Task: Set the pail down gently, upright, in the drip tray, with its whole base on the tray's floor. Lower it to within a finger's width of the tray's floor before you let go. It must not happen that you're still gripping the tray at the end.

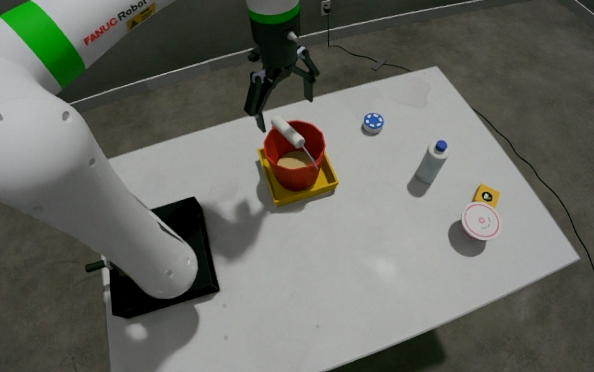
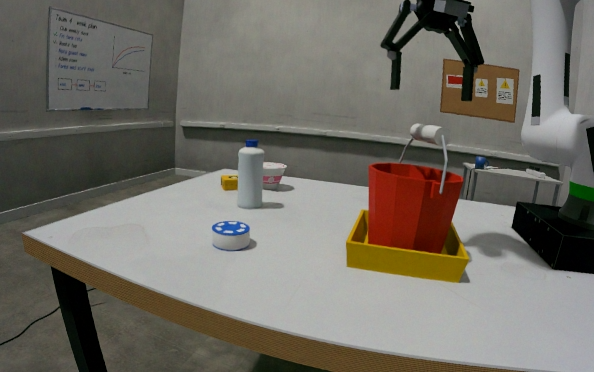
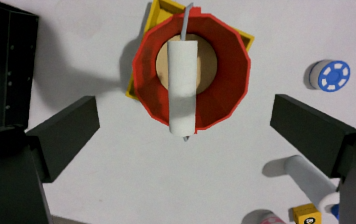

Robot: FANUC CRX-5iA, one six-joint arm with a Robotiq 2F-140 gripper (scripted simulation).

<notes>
In view: the gripper (image 2: 432, 95), a red pail (image 2: 407, 213), a yellow drip tray (image 2: 447, 266) and a white bottle (image 2: 251, 158).
The red pail is seen too in image 1 (image 1: 293, 169) and in image 3 (image 3: 223, 65). The yellow drip tray also shows in image 1 (image 1: 327, 180). The white bottle also shows in image 1 (image 1: 434, 158) and in image 3 (image 3: 321, 192).
</notes>
